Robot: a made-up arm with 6 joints. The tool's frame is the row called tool. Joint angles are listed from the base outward.
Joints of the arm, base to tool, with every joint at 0 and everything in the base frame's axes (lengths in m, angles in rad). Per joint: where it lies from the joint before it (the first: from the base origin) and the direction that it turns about. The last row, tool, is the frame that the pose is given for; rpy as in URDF.
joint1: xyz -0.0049 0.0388 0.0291 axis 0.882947 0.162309 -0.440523
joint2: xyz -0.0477 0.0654 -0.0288 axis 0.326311 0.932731 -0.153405
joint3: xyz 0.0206 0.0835 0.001 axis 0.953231 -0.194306 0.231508
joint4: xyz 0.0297 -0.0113 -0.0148 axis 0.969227 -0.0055 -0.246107
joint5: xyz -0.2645 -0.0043 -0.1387 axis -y
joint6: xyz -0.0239 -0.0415 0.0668 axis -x
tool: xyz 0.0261 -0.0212 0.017 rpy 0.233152 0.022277 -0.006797
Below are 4 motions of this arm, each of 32 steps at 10 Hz.
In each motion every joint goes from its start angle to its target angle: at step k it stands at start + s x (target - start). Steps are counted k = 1, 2, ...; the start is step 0. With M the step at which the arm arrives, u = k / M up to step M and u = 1 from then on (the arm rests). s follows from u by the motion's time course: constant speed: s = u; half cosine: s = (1 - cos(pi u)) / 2; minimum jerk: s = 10 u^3 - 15 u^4 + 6 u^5.
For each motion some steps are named. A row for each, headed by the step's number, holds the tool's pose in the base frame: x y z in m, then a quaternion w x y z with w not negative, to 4 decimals.
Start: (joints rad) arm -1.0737 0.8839 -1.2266 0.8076 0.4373 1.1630
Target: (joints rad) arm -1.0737 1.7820 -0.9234 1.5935 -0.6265 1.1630
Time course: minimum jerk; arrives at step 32
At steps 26, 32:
26: -0.1346 0.2449 -0.0784 0.5332 -0.2765 0.7279 -0.3309
32: -0.1254 0.2463 -0.0831 0.5278 -0.2282 0.7438 -0.3408

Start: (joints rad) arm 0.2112 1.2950 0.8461 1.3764 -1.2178 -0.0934
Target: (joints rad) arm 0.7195 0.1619 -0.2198 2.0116 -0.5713 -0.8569
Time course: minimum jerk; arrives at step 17
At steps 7, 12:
7: -0.0388 0.2544 0.2416 0.2636 -0.9253 -0.2604 0.0812
12: -0.0716 0.2963 0.2487 0.2663 -0.9451 -0.0967 0.1628

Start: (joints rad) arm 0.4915 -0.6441 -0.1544 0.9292 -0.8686 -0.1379
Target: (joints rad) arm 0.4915 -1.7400 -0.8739 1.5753 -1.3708 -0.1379
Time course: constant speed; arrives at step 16
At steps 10, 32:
10: 0.0596 0.2599 -0.1316 0.8598 0.5002 -0.0289 0.0986
32: 0.1484 0.2267 -0.0917 0.8909 0.4067 -0.1438 0.1424

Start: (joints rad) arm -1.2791 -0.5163 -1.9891 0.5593 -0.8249 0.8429
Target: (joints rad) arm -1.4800 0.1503 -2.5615 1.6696 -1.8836 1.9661
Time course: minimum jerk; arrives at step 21
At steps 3, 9, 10, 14, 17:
3: -0.1595 -0.1272 -0.1050 0.2782 -0.7732 -0.2465 -0.5137
9: -0.1272 -0.1400 -0.0739 0.2286 -0.8058 0.0057 -0.5463
10: -0.1186 -0.1456 -0.0675 0.2106 -0.8124 0.0726 -0.5389
14: -0.0872 -0.1740 -0.0508 0.1233 -0.8226 0.3234 -0.4513
17: -0.0748 -0.1903 -0.0477 0.0738 -0.8148 0.4333 -0.3780

